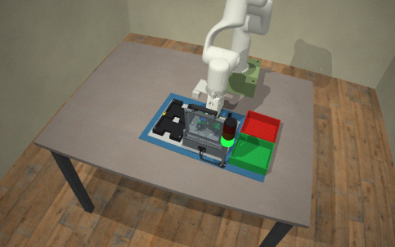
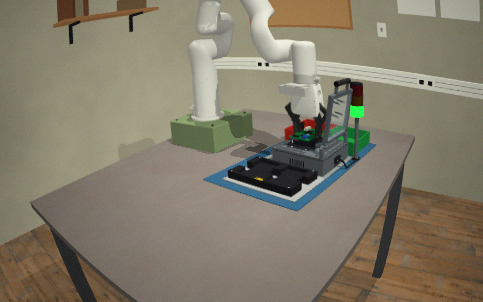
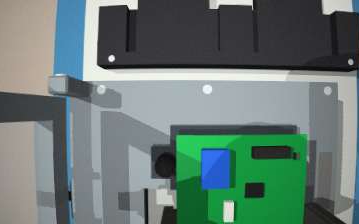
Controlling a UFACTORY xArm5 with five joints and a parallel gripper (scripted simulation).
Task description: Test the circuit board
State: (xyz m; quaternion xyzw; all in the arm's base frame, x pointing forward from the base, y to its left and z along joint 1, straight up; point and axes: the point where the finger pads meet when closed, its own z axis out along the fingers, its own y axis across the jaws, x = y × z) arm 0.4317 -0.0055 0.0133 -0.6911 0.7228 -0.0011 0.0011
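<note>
My hand is 1 cm short of the nest, 1 cm to the right of it and 3 cm above it. The rest, counted from my hand: green bin (5 cm ahead, 20 cm to the left, 9 cm below); clear lid (12 cm ahead, 1 cm to the right, 8 cm above); green circuit board (1 cm below).
</note>
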